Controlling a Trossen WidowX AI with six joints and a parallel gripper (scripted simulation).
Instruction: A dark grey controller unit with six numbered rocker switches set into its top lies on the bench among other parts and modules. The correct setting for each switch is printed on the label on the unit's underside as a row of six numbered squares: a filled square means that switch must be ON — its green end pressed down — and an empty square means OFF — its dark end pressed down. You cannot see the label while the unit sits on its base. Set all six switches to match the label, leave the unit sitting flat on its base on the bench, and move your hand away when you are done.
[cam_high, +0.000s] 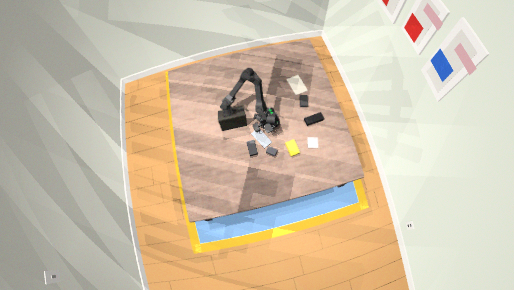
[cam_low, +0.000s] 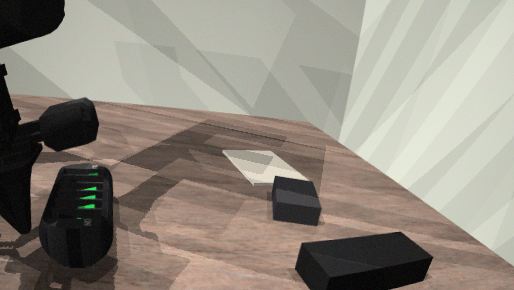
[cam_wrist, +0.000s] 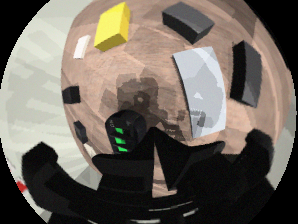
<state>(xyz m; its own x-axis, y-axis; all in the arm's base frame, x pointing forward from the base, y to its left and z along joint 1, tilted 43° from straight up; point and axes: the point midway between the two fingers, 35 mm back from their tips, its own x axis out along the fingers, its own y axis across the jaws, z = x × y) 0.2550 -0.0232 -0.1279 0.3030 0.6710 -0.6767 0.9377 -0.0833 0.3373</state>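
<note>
Now: gripper tip 70 mm past the pale grey plate, 70 mm to the left of it and 30 mm above it. The rest, counted from my gripper tip: yellow block: 120 mm ahead, 190 mm to the right, 20 mm below; long black block: 340 mm ahead, 20 mm to the right, 10 mm below; white block: 280 mm ahead, 190 mm to the right, 20 mm below.
</note>
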